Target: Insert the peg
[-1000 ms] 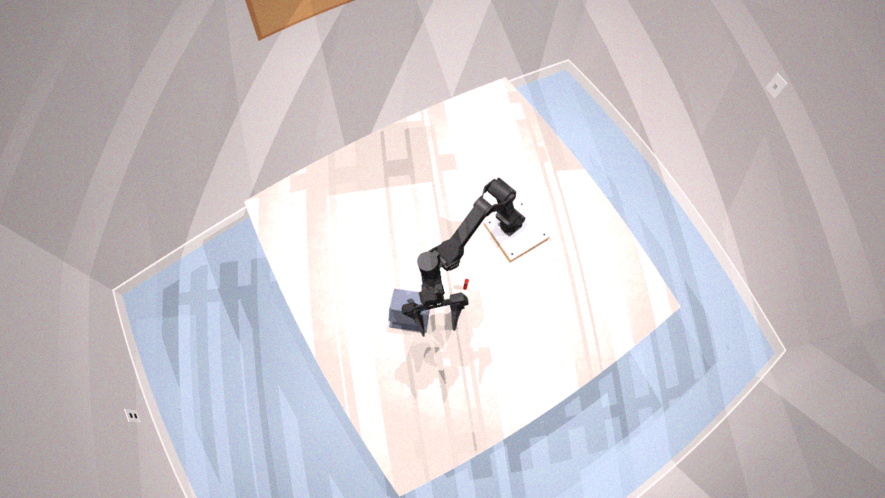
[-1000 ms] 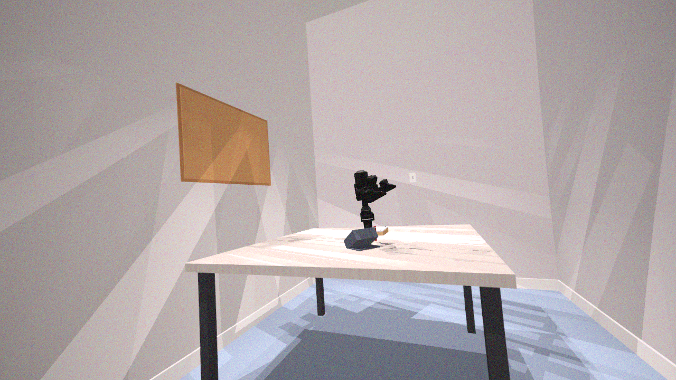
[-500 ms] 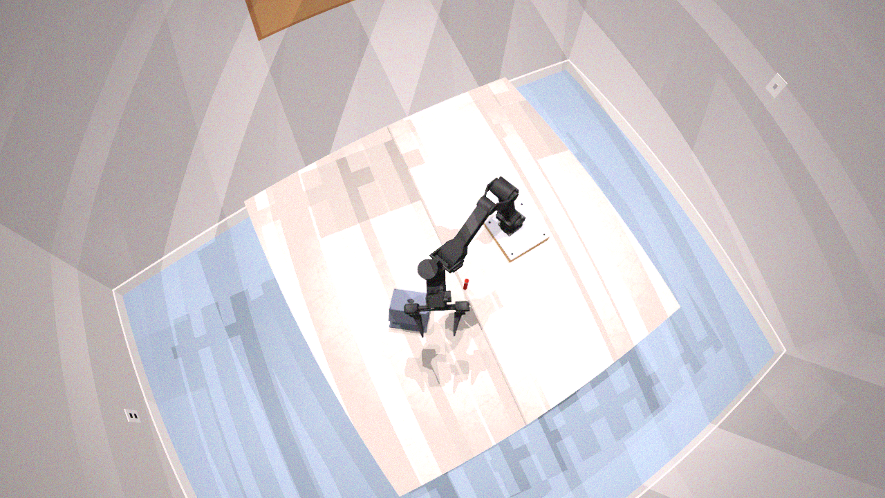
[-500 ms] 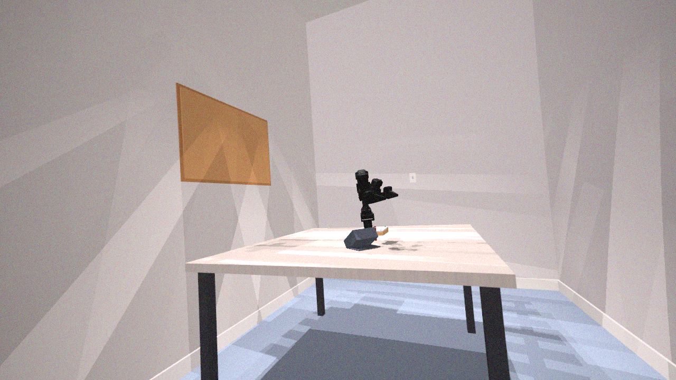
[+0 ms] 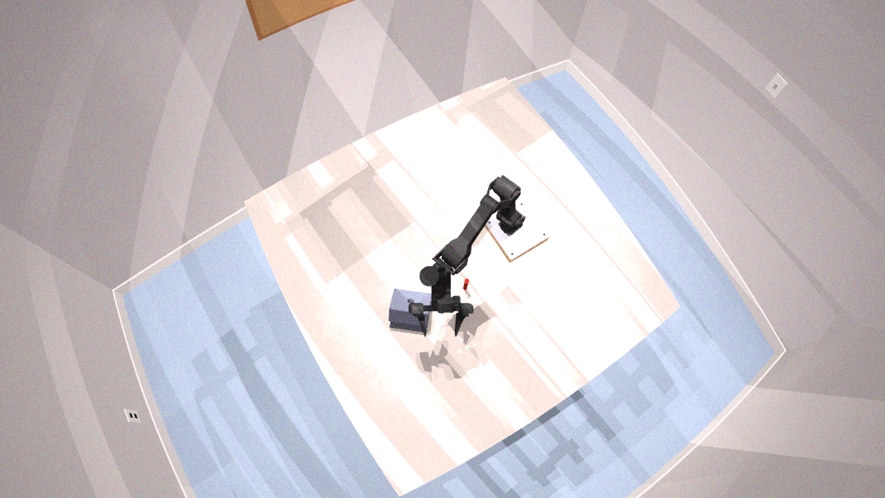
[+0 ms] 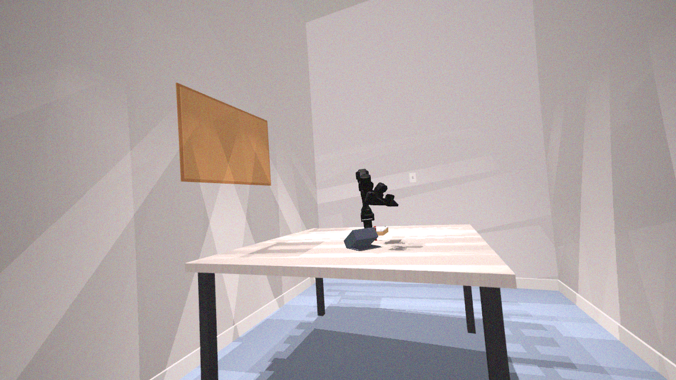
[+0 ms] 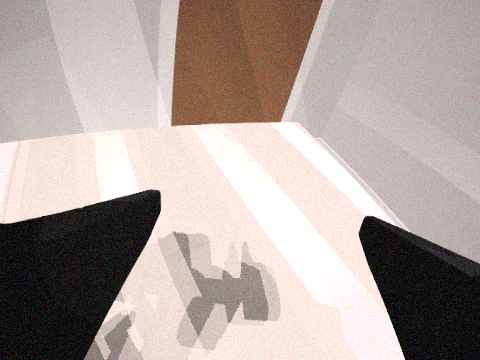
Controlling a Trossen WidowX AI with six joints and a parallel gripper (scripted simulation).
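Right now my gripper tip is 210 mm past the red peg, 150 mm above it and 120 mm to the left of it. From my gripper tip the other things lie so: grey sloped panel 170 mm to the right, 160 mm below, 10 mm behind.
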